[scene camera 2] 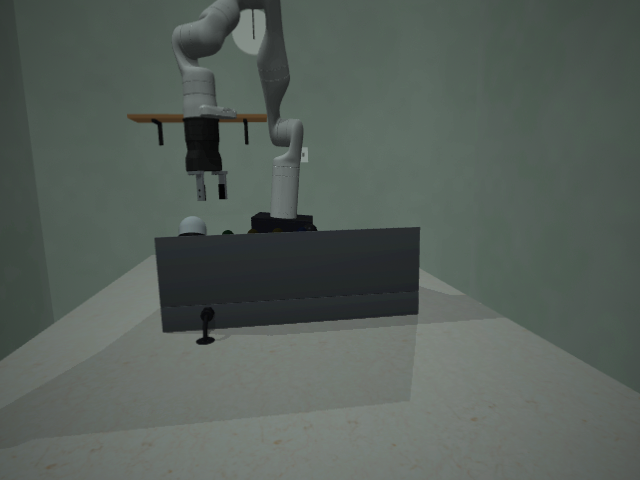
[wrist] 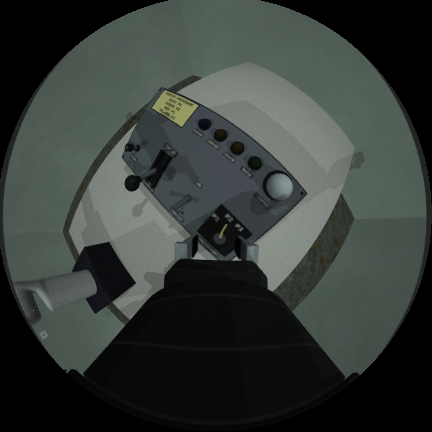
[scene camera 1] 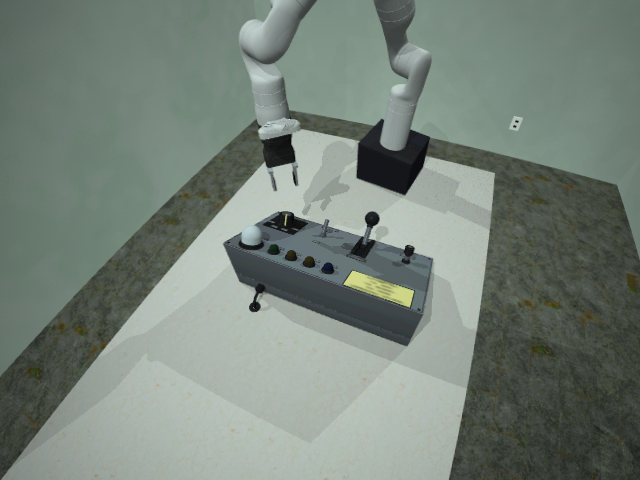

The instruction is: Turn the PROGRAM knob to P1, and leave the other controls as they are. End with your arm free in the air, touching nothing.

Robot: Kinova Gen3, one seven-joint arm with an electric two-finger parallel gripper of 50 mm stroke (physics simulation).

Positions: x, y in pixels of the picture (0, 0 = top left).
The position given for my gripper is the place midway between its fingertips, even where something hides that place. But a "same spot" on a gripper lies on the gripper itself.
Labels:
My gripper shows in scene camera 2, in the wrist view and in scene camera 1 point(285, 186). One and the same spot on my gripper: point(wrist: 244, 250) is point(scene camera 2: 203, 173).

